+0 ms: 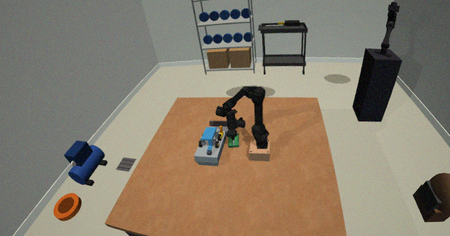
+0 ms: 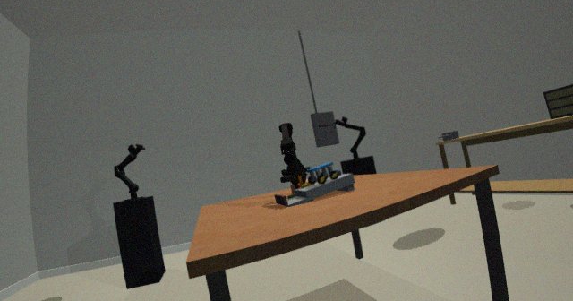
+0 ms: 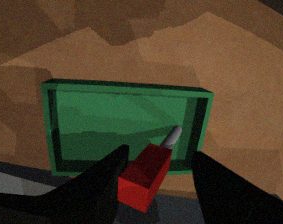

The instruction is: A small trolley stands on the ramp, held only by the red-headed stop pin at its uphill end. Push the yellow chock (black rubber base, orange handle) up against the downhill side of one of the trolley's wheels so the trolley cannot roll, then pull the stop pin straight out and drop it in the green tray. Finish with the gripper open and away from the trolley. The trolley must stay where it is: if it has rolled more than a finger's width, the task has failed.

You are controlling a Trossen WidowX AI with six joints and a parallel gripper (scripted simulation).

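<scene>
My gripper tip is now 20 mm to the left of the green tray and 50 mm above it. Round my gripper tip: ramp (140 mm ahead, 80 mm to the left); then red-headed stop pin (right at my gripper tip); then yellow chock (80 mm ahead, 40 mm above).
</scene>
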